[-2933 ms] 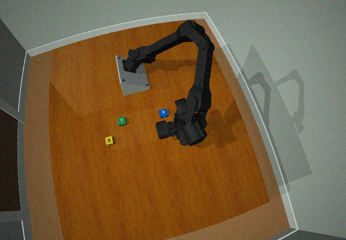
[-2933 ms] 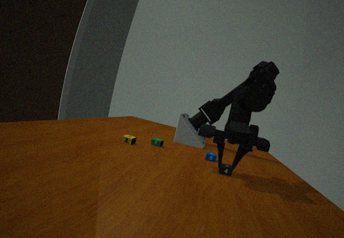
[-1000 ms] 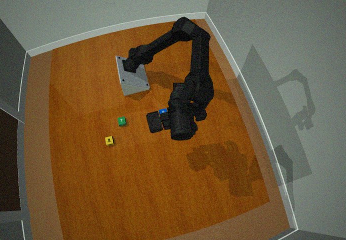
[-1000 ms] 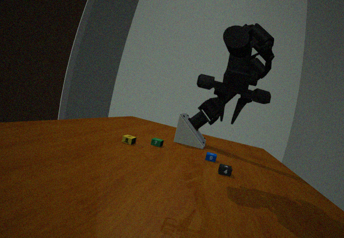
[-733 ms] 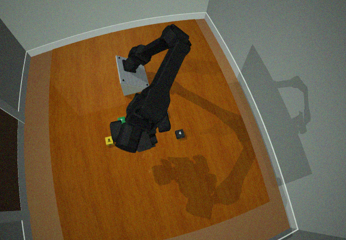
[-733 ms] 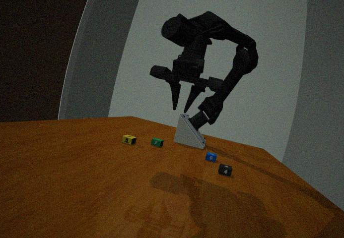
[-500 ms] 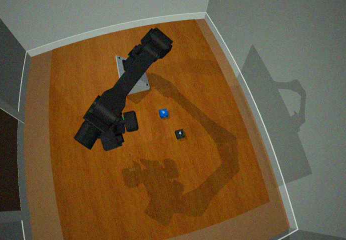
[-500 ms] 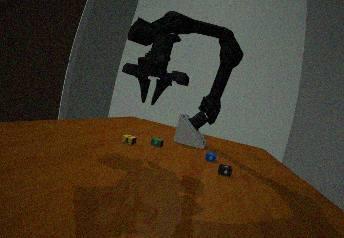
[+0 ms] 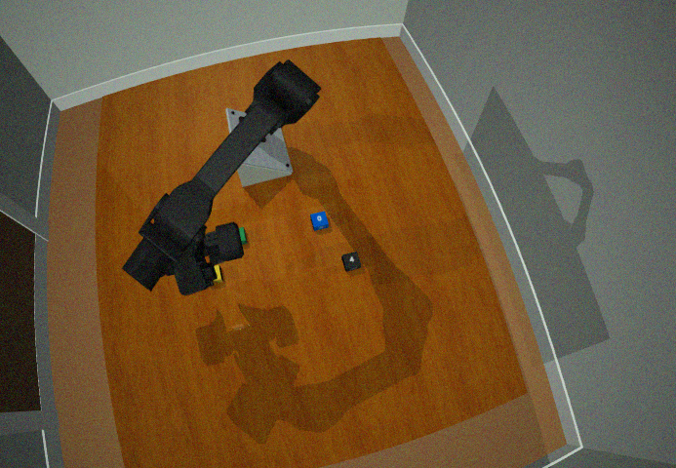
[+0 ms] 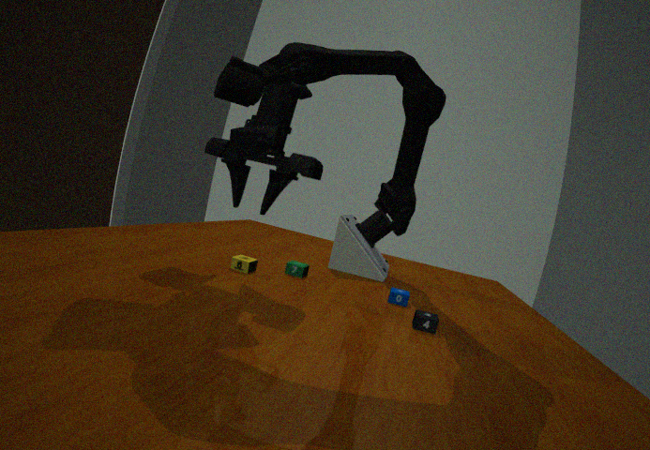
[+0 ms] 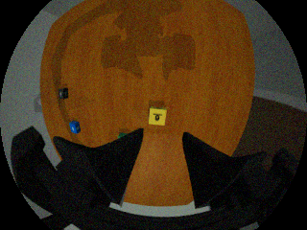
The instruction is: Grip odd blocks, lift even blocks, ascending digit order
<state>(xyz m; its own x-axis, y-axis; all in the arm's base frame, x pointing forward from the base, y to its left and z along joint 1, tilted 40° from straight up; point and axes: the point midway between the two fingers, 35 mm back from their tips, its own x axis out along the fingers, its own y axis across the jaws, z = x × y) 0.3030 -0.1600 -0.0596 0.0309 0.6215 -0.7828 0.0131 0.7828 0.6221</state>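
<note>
The yellow block is 1 cm behind my gripper tip, 1 cm to the left of it and 9 cm below it. Round my gripper tip: blue block: 7 cm behind, 26 cm to the left, 9 cm below; then black block: 4 cm ahead, 30 cm to the left, 9 cm below; then green block: 8 cm behind, 8 cm to the left, 9 cm below.
</note>
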